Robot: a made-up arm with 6 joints.
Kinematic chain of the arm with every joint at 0, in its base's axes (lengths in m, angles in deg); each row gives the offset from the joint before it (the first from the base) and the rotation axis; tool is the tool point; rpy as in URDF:
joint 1: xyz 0 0 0.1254 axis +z
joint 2: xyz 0 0 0 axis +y
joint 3: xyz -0.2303 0 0.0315 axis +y
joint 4: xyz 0.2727 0 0.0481 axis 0.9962 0 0.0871
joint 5: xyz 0 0 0 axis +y
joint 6: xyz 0.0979 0 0.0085 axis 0.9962 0 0.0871
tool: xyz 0 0 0 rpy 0 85 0
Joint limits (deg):
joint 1: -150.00..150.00
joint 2: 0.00..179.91
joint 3: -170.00..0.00
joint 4: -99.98..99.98
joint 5: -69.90..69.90
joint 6: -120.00..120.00
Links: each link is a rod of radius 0.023 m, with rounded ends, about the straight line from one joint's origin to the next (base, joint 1, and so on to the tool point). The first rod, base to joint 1, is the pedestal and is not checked.
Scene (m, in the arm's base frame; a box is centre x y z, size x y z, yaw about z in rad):
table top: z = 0
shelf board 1: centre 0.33 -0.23 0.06 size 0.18 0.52 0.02 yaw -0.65
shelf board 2: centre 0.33 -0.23 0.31 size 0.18 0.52 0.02 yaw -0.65
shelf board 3: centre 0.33 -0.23 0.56 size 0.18 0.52 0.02 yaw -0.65
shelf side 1: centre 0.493 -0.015 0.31 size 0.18 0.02 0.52 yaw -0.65
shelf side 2: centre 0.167 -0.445 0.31 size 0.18 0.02 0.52 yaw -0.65
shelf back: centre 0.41 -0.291 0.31 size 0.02 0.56 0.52 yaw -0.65
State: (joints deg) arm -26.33 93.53 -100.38 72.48 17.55 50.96
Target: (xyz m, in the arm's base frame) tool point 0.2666 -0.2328 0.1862
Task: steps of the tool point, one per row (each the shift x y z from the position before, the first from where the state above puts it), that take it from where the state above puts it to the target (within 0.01 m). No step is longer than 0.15 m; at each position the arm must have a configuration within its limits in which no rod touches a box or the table.
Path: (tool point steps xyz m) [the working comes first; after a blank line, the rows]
Joints at the target: -46.68 88.92 -54.82 66.91 22.24 50.96
Straight joint move there: touches shelf board 2.

1: -0.0823 -0.0658 -0.0218
2: -0.0906 -0.0345 -0.0306
3: -0.0879 -0.0050 -0.0388
4: -0.0764 0.0190 -0.0466
5: -0.0597 0.0353 -0.0531
6: 0.0429 -0.0277 -0.0028
7: 0.0527 -0.0200 -0.0078
8: 0.0607 -0.0086 -0.0131
9: 0.0658 0.0059 -0.0187
10: 0.0666 0.0225 -0.0246

